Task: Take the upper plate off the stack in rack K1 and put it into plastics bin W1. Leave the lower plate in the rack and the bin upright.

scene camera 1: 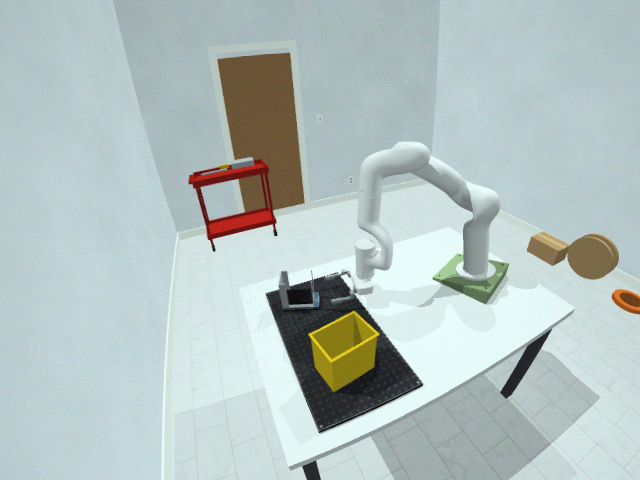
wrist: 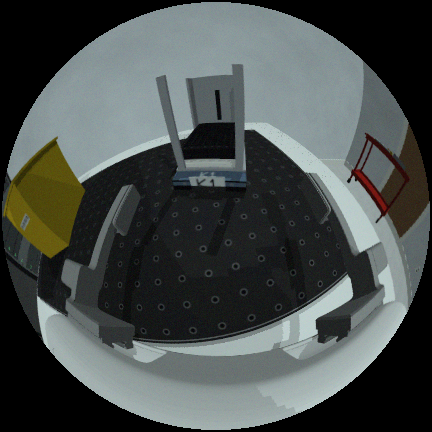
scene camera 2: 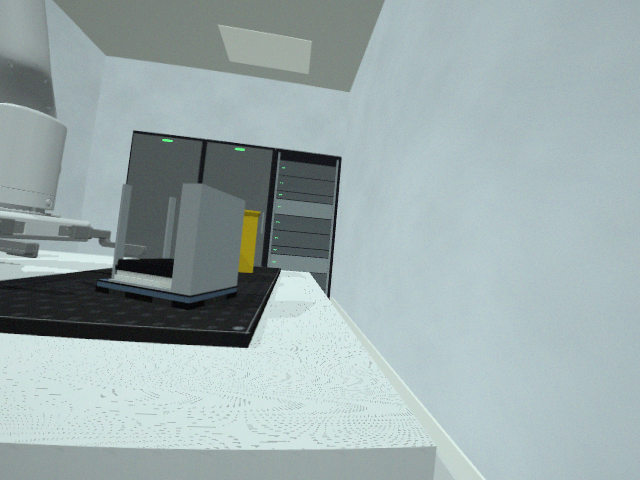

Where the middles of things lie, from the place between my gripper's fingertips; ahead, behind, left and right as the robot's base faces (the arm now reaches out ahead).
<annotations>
I see the black plate [scene camera 2: 163,267] 13 cm ahead of my hand, 4 cm to the right of it and 1 cm below it. Also, from my hand: yellow bin W1 [scene camera 1: 343,350]: 35 cm to the left, 12 cm ahead, 4 cm above.
</annotations>
